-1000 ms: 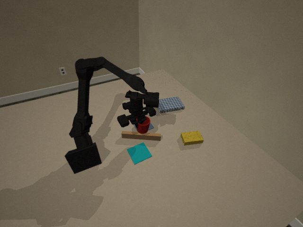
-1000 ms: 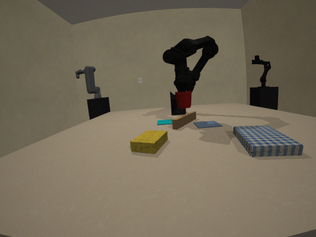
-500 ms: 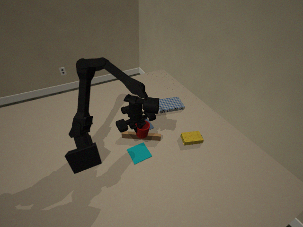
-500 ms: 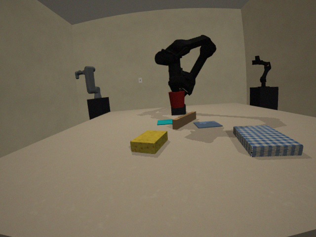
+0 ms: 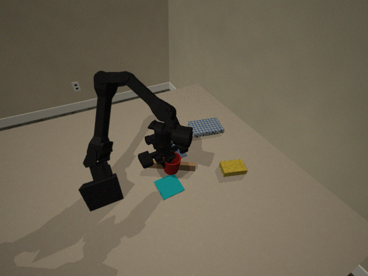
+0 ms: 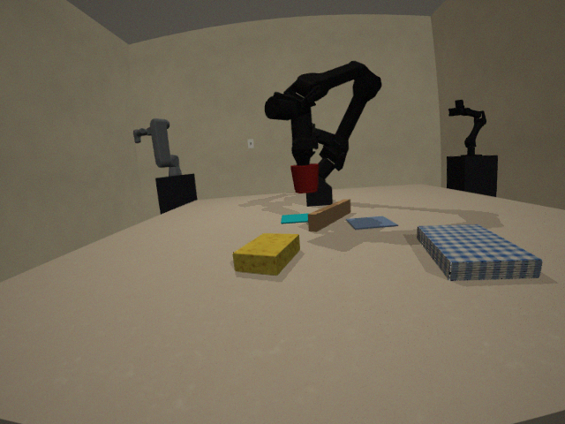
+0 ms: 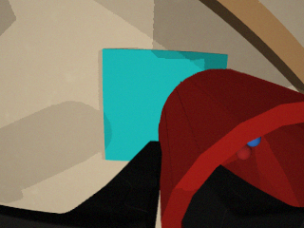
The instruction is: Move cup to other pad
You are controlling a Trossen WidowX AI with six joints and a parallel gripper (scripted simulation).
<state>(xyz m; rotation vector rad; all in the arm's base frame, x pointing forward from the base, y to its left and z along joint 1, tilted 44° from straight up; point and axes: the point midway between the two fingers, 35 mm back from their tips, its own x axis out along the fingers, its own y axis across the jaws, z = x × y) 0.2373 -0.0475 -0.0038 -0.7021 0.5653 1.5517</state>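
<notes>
Right now my hand is 3 cm short of the red cup and 5 cm above it. Round my hand: red marble: 5 cm ahead, 1 cm to the right, 6 cm below; then blue marble: 5 cm ahead, 6 cm below; then wooden bar: 6 cm ahead, 7 cm to the left, 14 cm below.
</notes>
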